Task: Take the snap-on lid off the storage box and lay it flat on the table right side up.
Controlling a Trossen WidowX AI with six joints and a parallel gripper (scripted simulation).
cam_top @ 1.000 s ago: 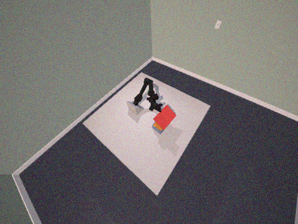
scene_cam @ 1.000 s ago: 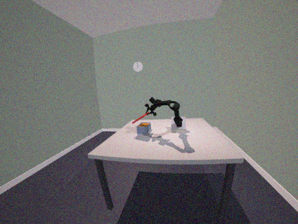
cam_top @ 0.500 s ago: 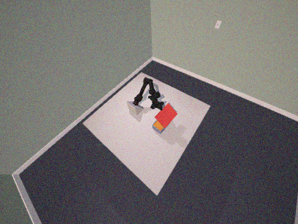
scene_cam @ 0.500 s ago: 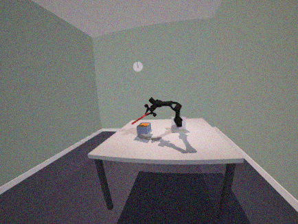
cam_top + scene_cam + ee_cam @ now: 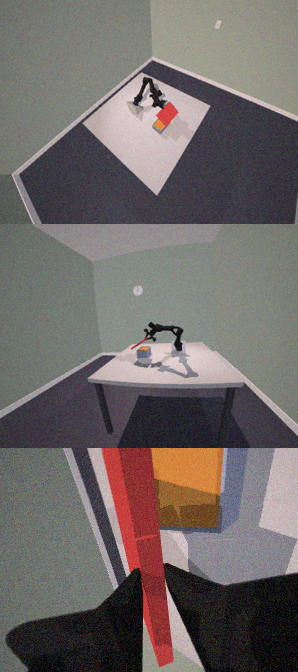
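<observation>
My gripper tip is 70 mm short of the red lid and 40 mm above it. Also, from my gripper tip: storage box 60 mm ahead, 90 mm to the right, 190 mm below.
</observation>
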